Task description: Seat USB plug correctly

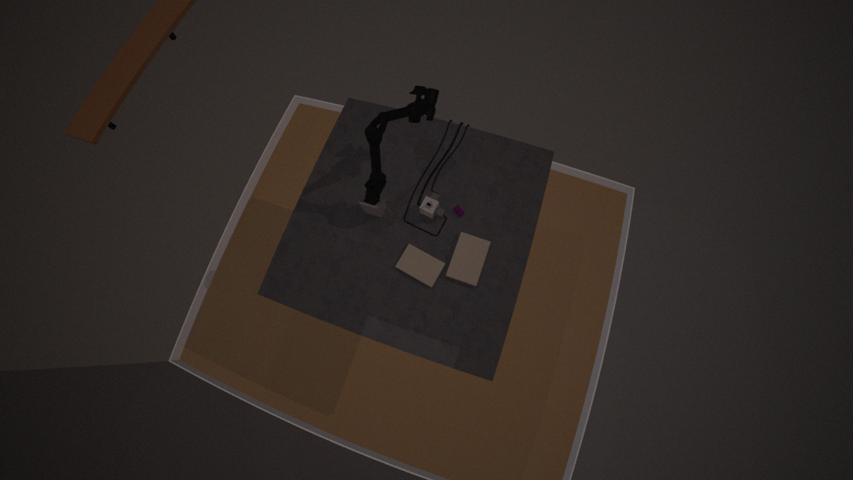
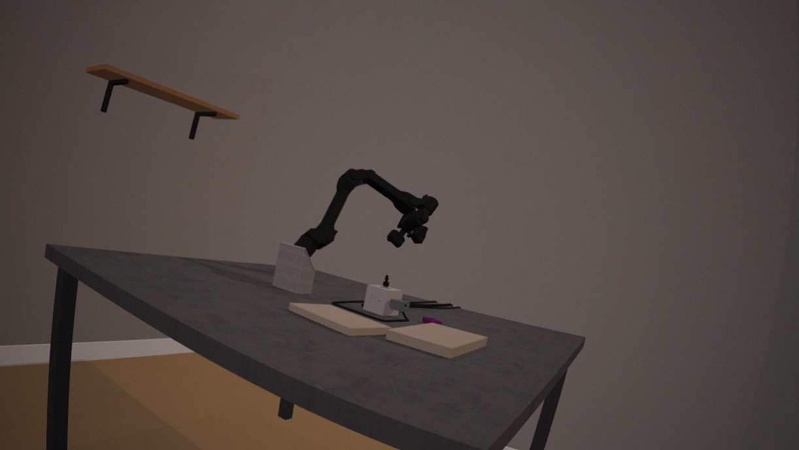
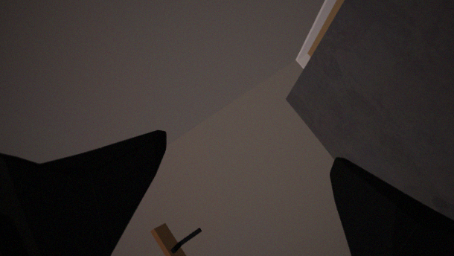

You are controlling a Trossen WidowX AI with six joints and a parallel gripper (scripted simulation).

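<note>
Now: the usb plug 300 mm ahead of my gripper tip, 460 mm to the right of it and 140 mm below it. From my gripper tip the other things lie so: small purple block (450 mm ahead, 400 mm to the right, 230 mm below).
</note>
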